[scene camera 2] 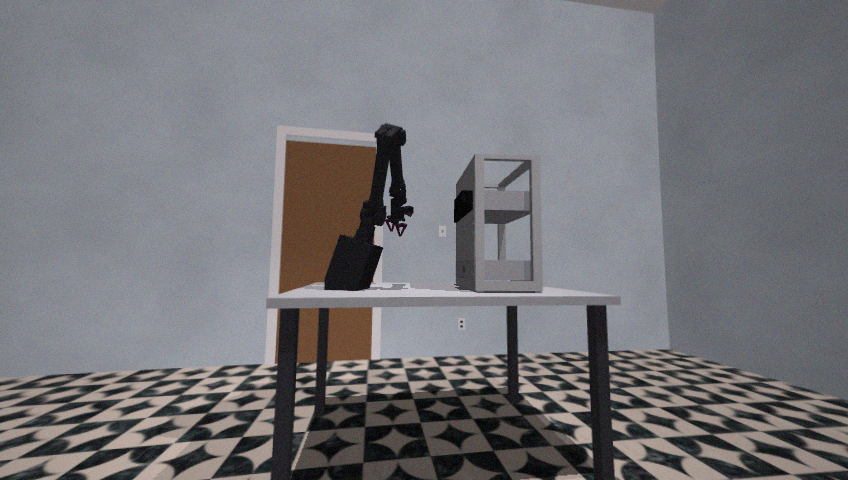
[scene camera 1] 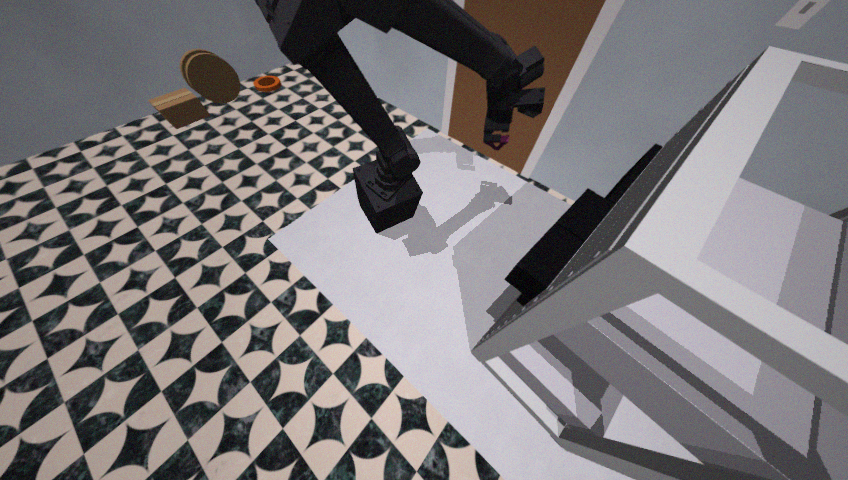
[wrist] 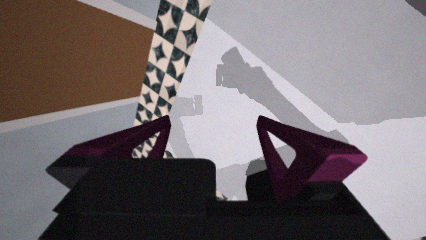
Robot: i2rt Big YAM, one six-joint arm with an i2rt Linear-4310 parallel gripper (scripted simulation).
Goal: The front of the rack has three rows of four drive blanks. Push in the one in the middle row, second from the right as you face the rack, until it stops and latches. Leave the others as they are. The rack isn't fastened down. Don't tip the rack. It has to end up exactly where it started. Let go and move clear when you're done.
Labels:
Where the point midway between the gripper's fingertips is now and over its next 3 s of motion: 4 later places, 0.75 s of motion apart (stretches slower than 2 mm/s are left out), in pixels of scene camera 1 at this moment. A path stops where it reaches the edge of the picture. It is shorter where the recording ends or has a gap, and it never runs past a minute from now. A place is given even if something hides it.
The gripper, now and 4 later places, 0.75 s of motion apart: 498, 135; 518, 146; 536, 162; 543, 179; 539, 191

